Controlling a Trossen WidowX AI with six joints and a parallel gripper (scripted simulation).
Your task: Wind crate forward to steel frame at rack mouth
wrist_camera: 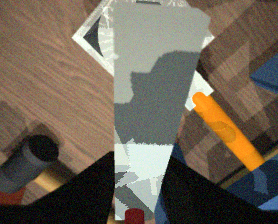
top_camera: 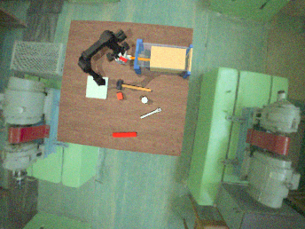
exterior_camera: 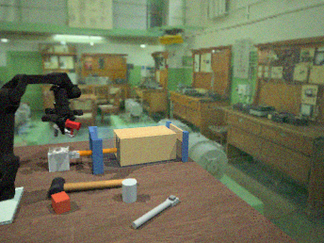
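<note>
The winch handle lies 2 cm above my gripper tip. From my gripper tip the other things lie so: red knob: 2 cm ahead, 4 cm to the right, 4 cm above; then winch: 5 cm behind, 5 cm to the left, 15 cm below; then blue steel frame: 13 cm ahead, 3 cm to the left, 7 cm below.
</note>
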